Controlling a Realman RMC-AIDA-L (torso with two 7-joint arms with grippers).
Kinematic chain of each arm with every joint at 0, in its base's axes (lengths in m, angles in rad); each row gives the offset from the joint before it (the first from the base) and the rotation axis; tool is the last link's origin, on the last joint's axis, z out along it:
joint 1: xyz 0 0 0.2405 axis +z
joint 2: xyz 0 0 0 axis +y
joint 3: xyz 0 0 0.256 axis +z
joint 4: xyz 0 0 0 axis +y
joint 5: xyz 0 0 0.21 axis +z
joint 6: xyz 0 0 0 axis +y
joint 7: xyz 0 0 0.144 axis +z
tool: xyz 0 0 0
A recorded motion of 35 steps. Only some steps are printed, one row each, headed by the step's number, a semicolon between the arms.
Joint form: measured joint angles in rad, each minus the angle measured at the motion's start. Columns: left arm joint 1, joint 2, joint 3, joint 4, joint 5, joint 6, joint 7; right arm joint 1, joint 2, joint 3, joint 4, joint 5, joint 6, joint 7.
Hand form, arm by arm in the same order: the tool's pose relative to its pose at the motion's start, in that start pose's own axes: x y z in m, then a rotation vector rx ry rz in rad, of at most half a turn. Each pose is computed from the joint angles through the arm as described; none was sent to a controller.
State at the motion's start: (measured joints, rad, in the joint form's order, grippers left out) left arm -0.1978 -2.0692 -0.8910 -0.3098 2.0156 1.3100 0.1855; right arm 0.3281 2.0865 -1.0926 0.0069 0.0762 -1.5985 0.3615
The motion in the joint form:
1: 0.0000 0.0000 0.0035 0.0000 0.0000 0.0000 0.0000; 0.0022 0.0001 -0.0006 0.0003 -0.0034 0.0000 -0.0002
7: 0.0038 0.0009 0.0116 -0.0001 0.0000 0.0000 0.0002; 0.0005 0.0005 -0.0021 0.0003 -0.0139 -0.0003 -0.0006
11: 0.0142 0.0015 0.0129 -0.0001 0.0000 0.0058 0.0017; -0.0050 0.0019 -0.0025 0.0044 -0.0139 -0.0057 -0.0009
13: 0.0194 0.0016 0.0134 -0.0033 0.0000 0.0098 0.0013; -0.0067 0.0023 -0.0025 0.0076 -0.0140 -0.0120 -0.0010
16: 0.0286 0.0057 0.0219 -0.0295 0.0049 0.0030 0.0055; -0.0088 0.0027 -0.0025 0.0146 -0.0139 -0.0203 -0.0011
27: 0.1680 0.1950 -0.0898 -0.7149 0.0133 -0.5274 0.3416; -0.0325 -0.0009 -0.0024 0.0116 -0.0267 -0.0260 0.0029
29: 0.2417 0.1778 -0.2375 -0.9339 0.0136 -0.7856 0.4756; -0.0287 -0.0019 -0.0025 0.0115 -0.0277 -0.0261 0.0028
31: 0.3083 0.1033 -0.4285 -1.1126 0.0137 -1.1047 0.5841; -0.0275 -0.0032 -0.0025 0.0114 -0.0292 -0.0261 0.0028
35: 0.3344 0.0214 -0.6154 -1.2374 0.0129 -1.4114 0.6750; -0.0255 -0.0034 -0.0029 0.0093 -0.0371 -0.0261 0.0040
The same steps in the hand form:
1: -0.0001 0.0006 -0.0002 -0.0035 -0.0003 0.0004; 0.0003 0.0012 0.0007 -0.0052 0.0006 0.0010
7: -0.0009 0.0006 -0.0018 -0.0092 -0.0036 0.0034; 0.0009 0.0025 0.0000 -0.0152 0.0056 0.0005
11: -0.0018 -0.0022 -0.0052 -0.0033 -0.0057 0.0084; 0.0009 0.0014 -0.0031 -0.0119 0.0081 -0.0014
13: -0.0018 -0.0030 -0.0067 -0.0004 -0.0043 0.0068; 0.0006 0.0011 -0.0045 -0.0118 0.0063 -0.0021
16: -0.0008 0.0005 -0.0074 -0.0128 -0.0042 -0.0035; 0.0003 0.0006 -0.0068 -0.0106 0.0063 -0.0033
27: 0.0479 0.0272 0.0384 -0.1756 -0.1281 -0.0057; -0.0012 -0.0053 -0.0135 -0.0093 0.0136 -0.0124
29: 0.0734 0.0337 0.0479 -0.2113 -0.1825 -0.0164; -0.0013 -0.0044 -0.0119 -0.0133 0.0113 -0.0116
31: 0.0958 0.0370 0.0540 -0.2610 -0.2556 -0.0518; -0.0015 -0.0043 -0.0112 -0.0159 0.0105 -0.0120
35: 0.1162 0.0361 0.0588 -0.3318 -0.3049 -0.0665; -0.0013 -0.0026 -0.0100 -0.0259 0.0104 -0.0095

